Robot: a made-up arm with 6 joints.
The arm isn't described. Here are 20 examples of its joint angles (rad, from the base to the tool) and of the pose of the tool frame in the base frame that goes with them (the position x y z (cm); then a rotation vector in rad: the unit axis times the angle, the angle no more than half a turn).
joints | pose
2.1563 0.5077 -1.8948 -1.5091 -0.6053 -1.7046 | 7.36 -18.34 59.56 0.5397 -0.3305 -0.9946
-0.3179 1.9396 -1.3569 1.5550 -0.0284 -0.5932 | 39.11 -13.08 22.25 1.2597 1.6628 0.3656
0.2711 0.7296 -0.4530 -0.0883 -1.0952 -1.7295 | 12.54 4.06 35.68 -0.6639 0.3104 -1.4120
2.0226 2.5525 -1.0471 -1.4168 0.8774 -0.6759 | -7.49 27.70 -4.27 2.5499 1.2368 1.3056
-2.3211 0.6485 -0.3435 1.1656 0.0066 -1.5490 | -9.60 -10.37 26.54 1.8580 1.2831 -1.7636
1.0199 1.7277 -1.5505 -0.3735 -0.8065 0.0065 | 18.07 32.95 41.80 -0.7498 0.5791 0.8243
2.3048 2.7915 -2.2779 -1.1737 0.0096 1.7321 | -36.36 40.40 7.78 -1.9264 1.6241 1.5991
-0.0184 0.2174 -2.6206 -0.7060 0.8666 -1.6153 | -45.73 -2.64 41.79 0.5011 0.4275 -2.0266
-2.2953 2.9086 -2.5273 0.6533 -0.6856 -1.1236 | -38.84 -39.79 12.85 -1.7008 -0.8368 2.4645
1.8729 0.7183 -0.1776 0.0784 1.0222 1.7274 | -2.76 7.26 16.55 0.1643 -3.0463 -0.1175
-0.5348 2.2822 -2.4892 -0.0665 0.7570 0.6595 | 41.31 -24.85 36.44 1.1256 1.6917 0.0017
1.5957 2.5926 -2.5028 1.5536 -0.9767 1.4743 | 4.55 51.84 25.97 -1.8557 -0.7063 -1.9459
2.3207 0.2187 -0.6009 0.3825 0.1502 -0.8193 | -3.44 3.11 37.94 -1.4112 0.2147 1.6355
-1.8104 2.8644 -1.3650 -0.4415 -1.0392 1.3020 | -6.19 -36.28 -9.71 1.8959 0.4954 -0.1133
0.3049 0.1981 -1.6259 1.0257 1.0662 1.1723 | -21.53 -1.24 50.20 -0.0561 1.4123 2.2094
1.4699 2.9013 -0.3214 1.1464 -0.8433 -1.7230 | 5.15 3.23 -5.04 2.5282 -0.9623 1.2263
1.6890 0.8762 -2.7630 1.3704 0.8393 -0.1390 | -2.05 -26.31 61.71 -1.0104 -0.5353 2.5335
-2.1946 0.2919 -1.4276 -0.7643 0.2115 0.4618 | 6.66 11.00 54.43 0.6458 0.2295 -2.4507
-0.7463 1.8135 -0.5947 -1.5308 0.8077 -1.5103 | 13.93 -19.82 10.71 1.9687 -1.1221 0.1348
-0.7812 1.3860 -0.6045 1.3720 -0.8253 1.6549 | 13.26 -20.30 22.04 1.6721 -1.0020 0.6253
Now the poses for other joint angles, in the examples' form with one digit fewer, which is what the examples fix.
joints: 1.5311 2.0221 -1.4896 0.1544 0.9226 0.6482
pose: 0.7 38.7 18.9 1.209 -2.850 -0.374
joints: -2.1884 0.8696 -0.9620 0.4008 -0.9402 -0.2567
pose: -9.9 -10.1 47.3 0.719 -0.065 -2.204
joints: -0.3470 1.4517 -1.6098 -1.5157 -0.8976 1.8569
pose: 28.5 -4.5 48.2 -0.311 1.366 0.583
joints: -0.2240 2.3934 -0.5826 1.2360 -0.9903 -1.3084
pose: 18.3 -9.9 -1.1 0.103 2.756 -1.412
